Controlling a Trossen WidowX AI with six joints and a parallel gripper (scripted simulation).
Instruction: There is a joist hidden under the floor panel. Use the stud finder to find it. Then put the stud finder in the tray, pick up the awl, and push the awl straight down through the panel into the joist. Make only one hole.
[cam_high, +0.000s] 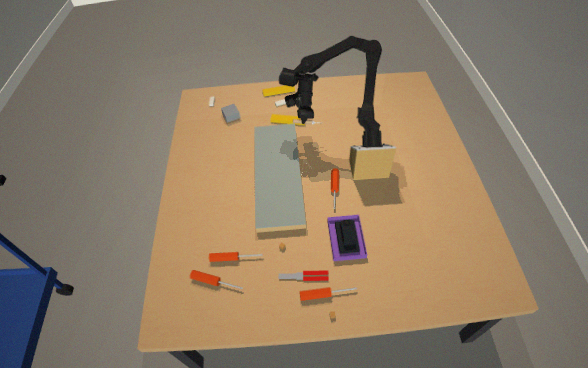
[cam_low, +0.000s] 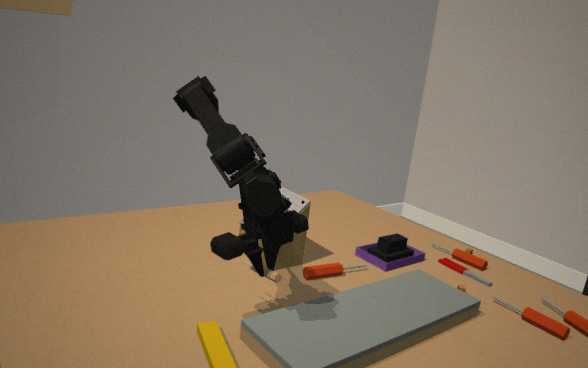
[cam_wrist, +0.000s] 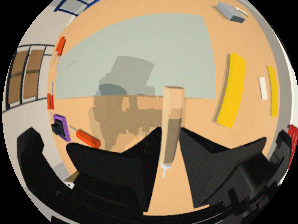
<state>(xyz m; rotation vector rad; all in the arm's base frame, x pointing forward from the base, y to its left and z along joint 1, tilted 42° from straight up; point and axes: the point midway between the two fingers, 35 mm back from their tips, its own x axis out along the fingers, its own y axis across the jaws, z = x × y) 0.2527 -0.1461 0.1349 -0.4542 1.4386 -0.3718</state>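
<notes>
My gripper tip is 3 cm past the awl. From my gripper tip the other things lie so: purple tray 12 cm behind, 51 cm to the left, 9 cm below; then stud finder 12 cm behind, 49 cm to the left, 6 cm below; then grey cube 33 cm ahead, 20 cm to the right, 9 cm below.
</notes>
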